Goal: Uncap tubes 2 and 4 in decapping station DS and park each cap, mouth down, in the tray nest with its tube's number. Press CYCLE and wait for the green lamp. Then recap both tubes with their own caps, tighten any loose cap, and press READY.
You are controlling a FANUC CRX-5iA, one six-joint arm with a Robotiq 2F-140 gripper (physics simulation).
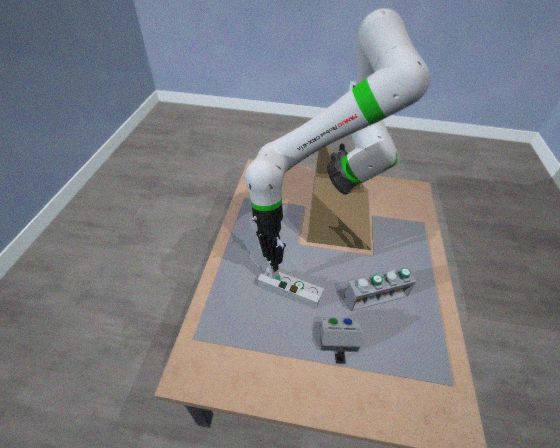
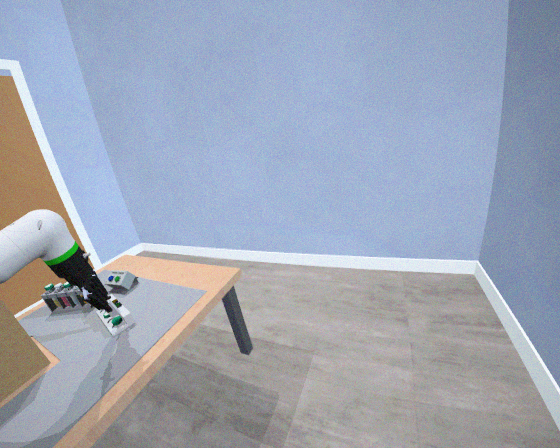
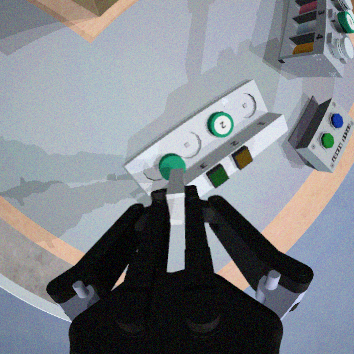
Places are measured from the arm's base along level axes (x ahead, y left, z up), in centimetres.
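Where they show: gripper, between the fingertips: (image 1: 274, 276) (image 2: 116, 314) (image 3: 178, 180); arm's base, origin of its link: (image 1: 338, 178).
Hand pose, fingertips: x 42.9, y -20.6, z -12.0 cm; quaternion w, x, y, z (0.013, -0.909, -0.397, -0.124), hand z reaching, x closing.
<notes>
Things, the pixels of their top centre, and the offset from my fingertips. "spot": a spot on its surface instead.
- plain green cap, centre of its top: (image 3: 172, 168) (image 1: 275, 277) dx -0.7, dy +0.5, dz -1.9 cm
- white tray, centre of its top: (image 3: 221, 149) (image 1: 291, 279) (image 2: 108, 307) dx +1.4, dy +6.1, dz +0.9 cm
- green-rimmed cap marked 2, centre of its top: (image 3: 222, 124) (image 1: 299, 285) dx +0.9, dy +9.0, dz -2.4 cm
- decapping station, centre of its top: (image 3: 340, 12) (image 1: 383, 279) (image 2: 64, 287) dx +0.6, dy +36.4, dz +5.9 cm
- grey button box, centre of its top: (image 3: 343, 140) (image 1: 342, 325) (image 2: 116, 272) dx +17.7, dy +23.0, dz +4.0 cm
- green button, centre of its top: (image 3: 331, 141) dx +15.7, dy +20.6, dz +3.0 cm
- blue button, centre of its top: (image 3: 340, 121) dx +15.2, dy +25.0, dz +3.0 cm
- green square, a spot on its surface: (image 3: 217, 175) spot: dx +3.2, dy +3.4, dz +0.9 cm
- amber square, a spot on its surface: (image 3: 241, 157) spot: dx +4.3, dy +7.1, dz +0.9 cm
My gripper (image 1: 272, 269) (image 3: 178, 180) (image 2: 106, 308) is shut with nothing between the fingers. Its tips rest against a plain green cap (image 3: 169, 164) (image 1: 276, 277) at the left end nest of the white tray (image 3: 234, 104) (image 1: 310, 299). A green-rimmed cap marked 2 (image 3: 220, 124) (image 1: 299, 284) sits in its own nest, number up. The decapping station (image 1: 351, 297) (image 3: 305, 67) stands to the right. Two of its tubes carry green-rimmed caps (image 1: 377, 279) (image 1: 404, 272), and two show white tops (image 1: 363, 283) (image 1: 391, 276).
A grey button box (image 1: 340, 336) (image 3: 316, 156) with a green button (image 3: 327, 140) and a blue button (image 3: 336, 120) stands in front of the station. The tray's front carries a green square (image 3: 217, 175) and an amber square (image 3: 241, 157). The arm's tan pedestal (image 1: 338, 213) stands behind.
</notes>
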